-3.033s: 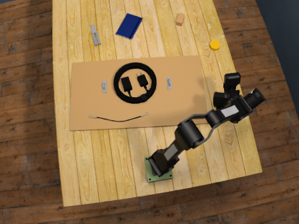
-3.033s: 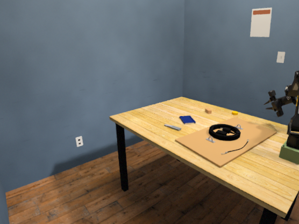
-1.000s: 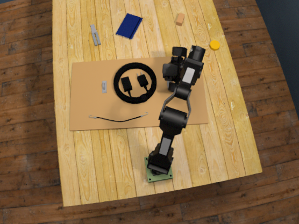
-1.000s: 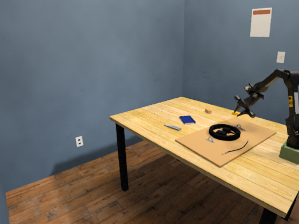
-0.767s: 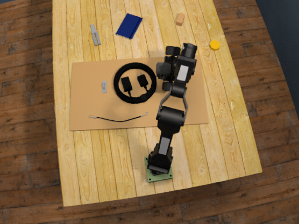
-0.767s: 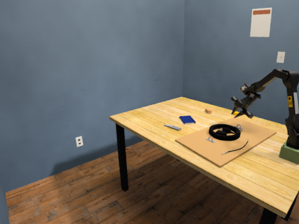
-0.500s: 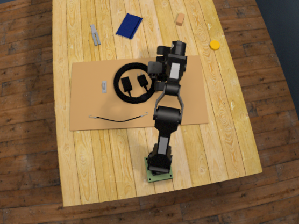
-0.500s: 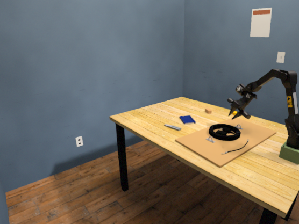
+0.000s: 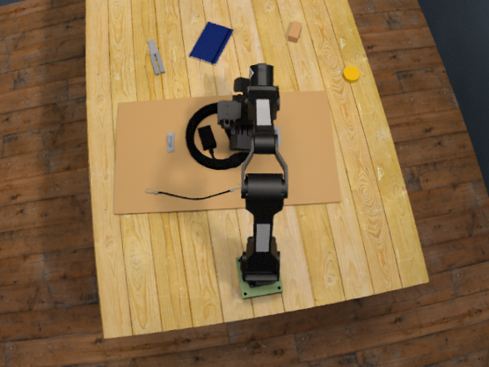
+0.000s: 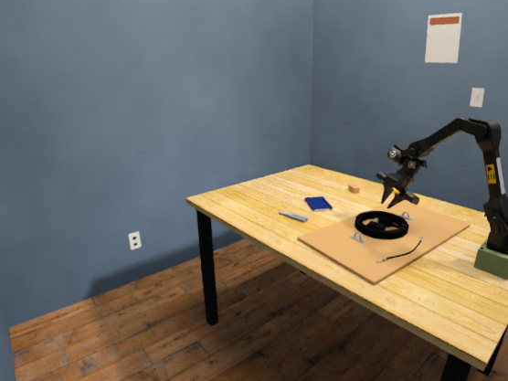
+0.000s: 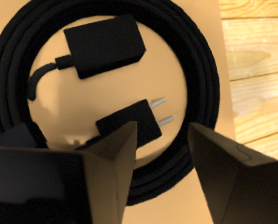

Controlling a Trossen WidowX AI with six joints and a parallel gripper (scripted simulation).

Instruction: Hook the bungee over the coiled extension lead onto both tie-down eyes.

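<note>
Right now my hand is 9 cm above the black coiled extension lead and 5 cm to the right of it. Also, from my hand: tan block (31 cm ahead, 24 cm to the right, 10 cm below); then board (11 cm below, 5 cm to the left, 4 cm behind); then yellow disc (37 cm to the right, 13 cm ahead, 11 cm below).
</note>
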